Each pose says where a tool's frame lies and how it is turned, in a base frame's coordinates. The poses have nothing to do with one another.
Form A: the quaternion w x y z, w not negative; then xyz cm.
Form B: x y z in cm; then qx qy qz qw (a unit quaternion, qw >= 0). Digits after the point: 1 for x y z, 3 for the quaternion.
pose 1, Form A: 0.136 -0.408 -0.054 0.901 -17.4 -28.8 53.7
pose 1, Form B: -17.4 -28.8 53.7 -0.408 -0.054 0.901 0.136
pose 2, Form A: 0.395 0.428 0.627 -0.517 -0.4 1.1 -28.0
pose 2, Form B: -0.4 1.1 -28.0 0.428 0.627 -0.517 0.395
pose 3, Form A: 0.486 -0.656 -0.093 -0.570 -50.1 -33.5 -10.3
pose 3, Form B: -50.1 -33.5 -10.3 -0.656 -0.093 -0.570 0.486
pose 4, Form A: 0.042 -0.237 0.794 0.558 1.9 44.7 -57.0
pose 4, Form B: 1.9 44.7 -57.0 -0.237 0.794 0.558 0.042
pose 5, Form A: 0.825 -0.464 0.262 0.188 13.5 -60.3 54.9
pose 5, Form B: 13.5 -60.3 54.9 -0.464 0.262 0.188 0.825
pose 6, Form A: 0.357 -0.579 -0.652 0.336 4.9 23.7 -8.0
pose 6, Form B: 4.9 23.7 -8.0 -0.579 -0.652 0.336 0.357
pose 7, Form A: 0.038 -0.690 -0.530 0.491 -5.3 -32.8 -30.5
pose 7, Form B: -5.3 -32.8 -30.5 -0.690 -0.530 0.491 0.038
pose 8, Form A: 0.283 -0.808 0.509 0.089 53.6 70.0 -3.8
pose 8, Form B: 53.6 70.0 -3.8 -0.808 0.509 0.089 0.283
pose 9, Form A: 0.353 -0.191 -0.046 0.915 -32.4 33.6 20.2
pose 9, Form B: -32.4 33.6 20.2 -0.191 -0.046 0.915 0.353
